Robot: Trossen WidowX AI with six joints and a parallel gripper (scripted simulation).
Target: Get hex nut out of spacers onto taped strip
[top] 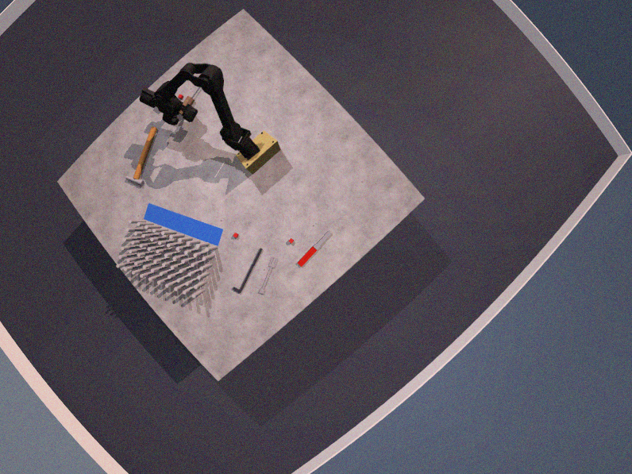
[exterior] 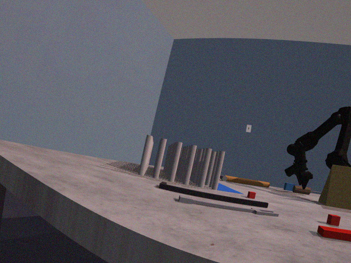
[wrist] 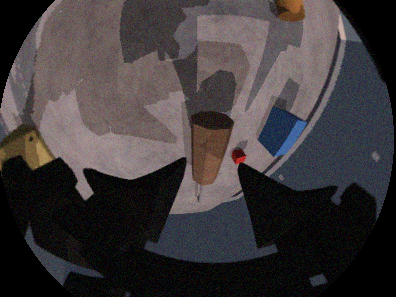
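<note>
Now: the hook tool 10 cm behind my gripper tip, 3 cm to the right of it and 2 cm below it. Round my gripper tip: grey wrench (17 cm ahead, 86 cm to the left, 3 cm below); then blue taped strip (34 cm ahead, 44 cm to the left, 3 cm below); then blue cube (6 cm ahead, 10 cm to the right, 1 cm below).
</note>
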